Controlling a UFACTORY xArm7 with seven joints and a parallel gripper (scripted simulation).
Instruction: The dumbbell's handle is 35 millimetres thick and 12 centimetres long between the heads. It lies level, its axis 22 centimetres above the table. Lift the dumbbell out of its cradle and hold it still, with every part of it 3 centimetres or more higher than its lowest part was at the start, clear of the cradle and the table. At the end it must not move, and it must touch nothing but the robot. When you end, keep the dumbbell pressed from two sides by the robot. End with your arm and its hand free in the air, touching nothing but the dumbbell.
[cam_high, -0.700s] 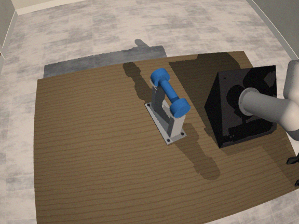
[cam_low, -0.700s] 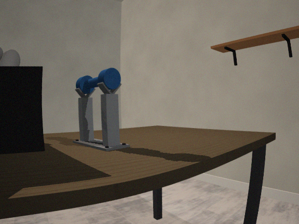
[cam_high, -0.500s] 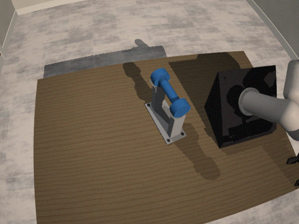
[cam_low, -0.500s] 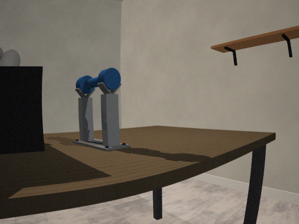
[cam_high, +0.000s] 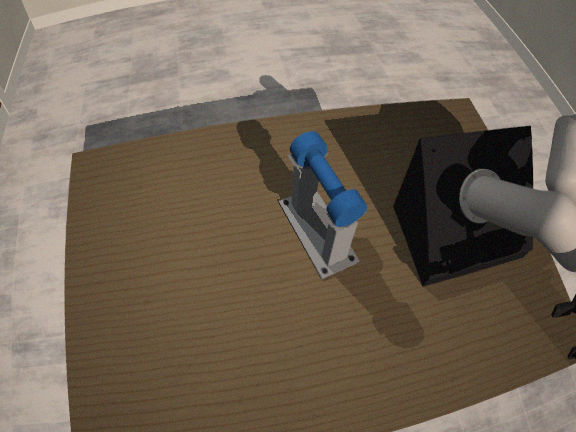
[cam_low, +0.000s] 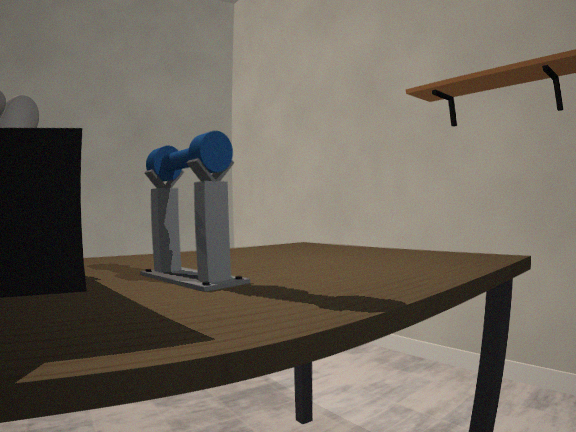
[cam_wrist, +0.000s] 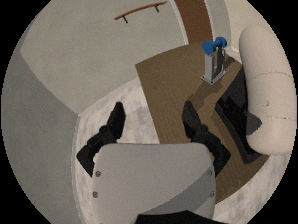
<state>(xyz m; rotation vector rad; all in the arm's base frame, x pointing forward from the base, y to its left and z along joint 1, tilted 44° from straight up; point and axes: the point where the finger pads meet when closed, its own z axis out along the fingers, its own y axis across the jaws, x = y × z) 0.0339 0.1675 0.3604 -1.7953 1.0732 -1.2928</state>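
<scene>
Now: hand 340 mm short of the blue dumbbell, 430 mm to the left of it and 90 mm above it. From my hand the other things lie so: grey two-post cradle (340 mm ahead, 430 mm to the right, 220 mm below).
</scene>
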